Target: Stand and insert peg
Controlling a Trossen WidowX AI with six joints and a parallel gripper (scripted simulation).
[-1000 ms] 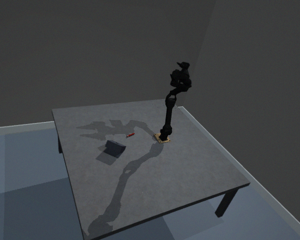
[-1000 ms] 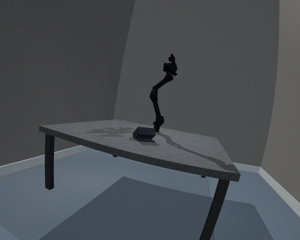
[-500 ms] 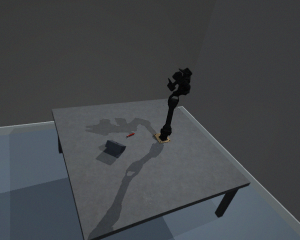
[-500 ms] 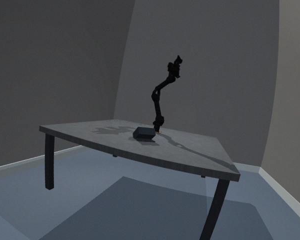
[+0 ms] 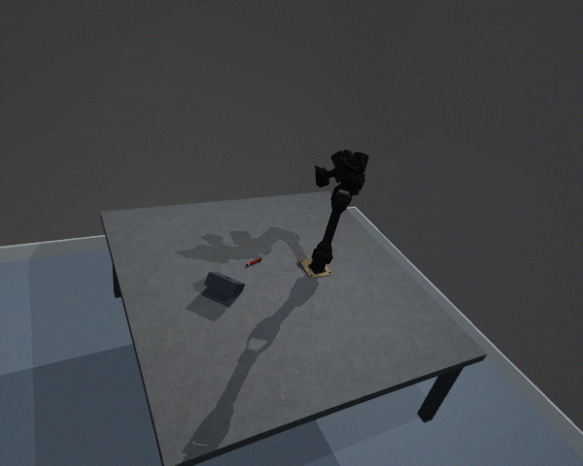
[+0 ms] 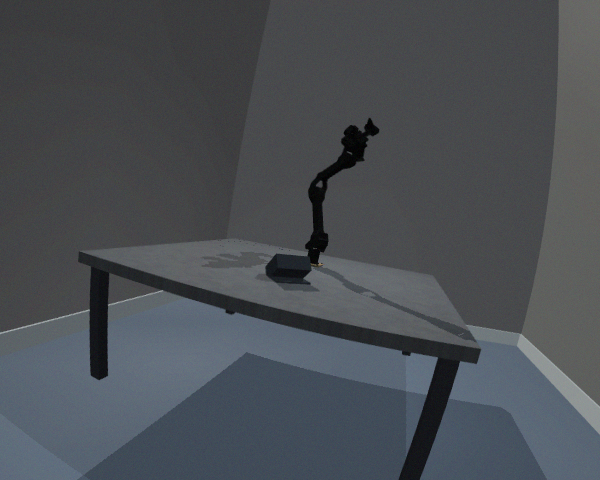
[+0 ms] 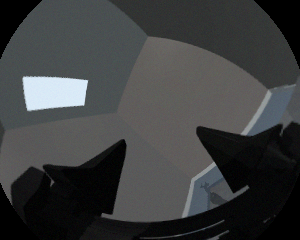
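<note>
Right now the red peg is 660 mm below my gripper tip, 290 mm to the right of it and 40 mm ahead of it. The rest, counted from my gripper tip: sloped dark panel 630 mm below, 220 mm ahead, 180 mm to the right.
</note>
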